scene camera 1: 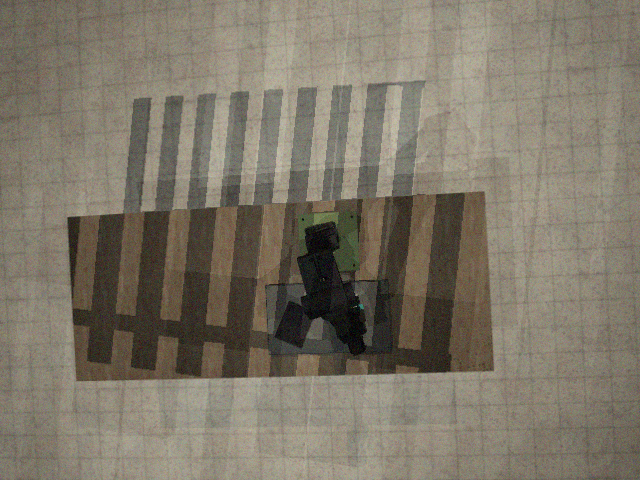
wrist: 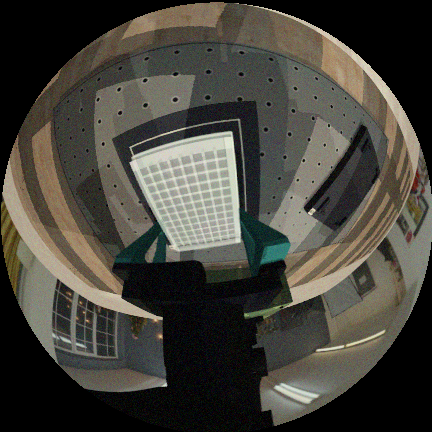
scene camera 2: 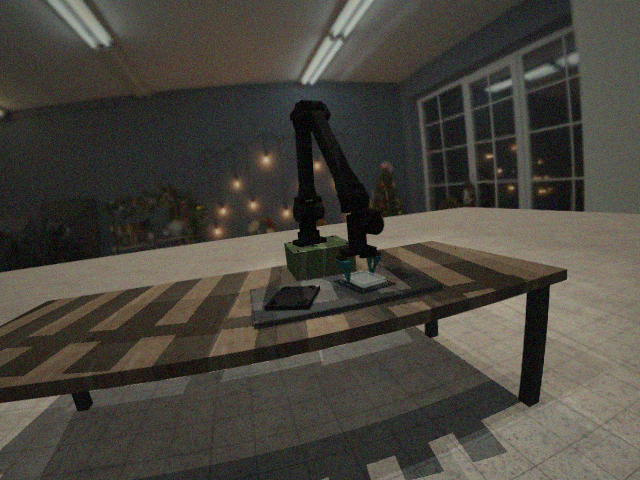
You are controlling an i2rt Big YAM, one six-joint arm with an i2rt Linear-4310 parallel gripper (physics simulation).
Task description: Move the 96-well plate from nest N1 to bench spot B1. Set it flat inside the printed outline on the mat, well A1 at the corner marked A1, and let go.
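Frame: origin at the arm's base, x up, y back, z right, level; millimetres.
Where they show: gripper, fingertip midpoint: (wrist: 199, 216) (scene camera 2: 360, 278); arm's base, origin of the base link: (scene camera 1: 322, 235) (scene camera 2: 309, 242).
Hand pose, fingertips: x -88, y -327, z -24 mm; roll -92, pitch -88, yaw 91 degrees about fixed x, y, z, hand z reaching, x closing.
Observation:
Each offset is from my fingertips to the top centre of the thing. "pt": to the spot under its first point. Level surfaces: height alone.
The white 96-well plate @(dx +13, dy -22, dz +0 mm) (wrist: 189, 189) (scene camera 2: 365, 278) sits between my teal fingers. My gripper (wrist: 199, 216) (scene camera 2: 359, 264) is shut on its near short end. The plate is low over a dark pad @(pt dx -5, dy -96, dz +62 mm) (wrist: 250, 116) with a thin white printed outline @(pt dx -5, dy -55, dz +51 mm) (wrist: 242, 160). It lies mostly inside the outline and slightly skewed to it. I cannot tell whether it rests on the pad. In the overhead view the arm hides the plate. The black nest @(dx +11, dy -11, dz +230 mm) (wrist: 346, 181) (scene camera 2: 291, 298) (scene camera 1: 292, 324) lies empty to one side.
A grey perforated board @(dx -6, dy -17, dz +88 mm) (wrist: 282, 80) (scene camera 2: 330, 306) (scene camera 1: 381, 310) carries the pad and the nest. The arm stands on a green base (scene camera 2: 310, 260) (scene camera 1: 350, 242) behind the board. All rest on a wooden table @(dx -20 mm) (scene camera 2: 154, 330) (scene camera 1: 154, 258) striped with shadow.

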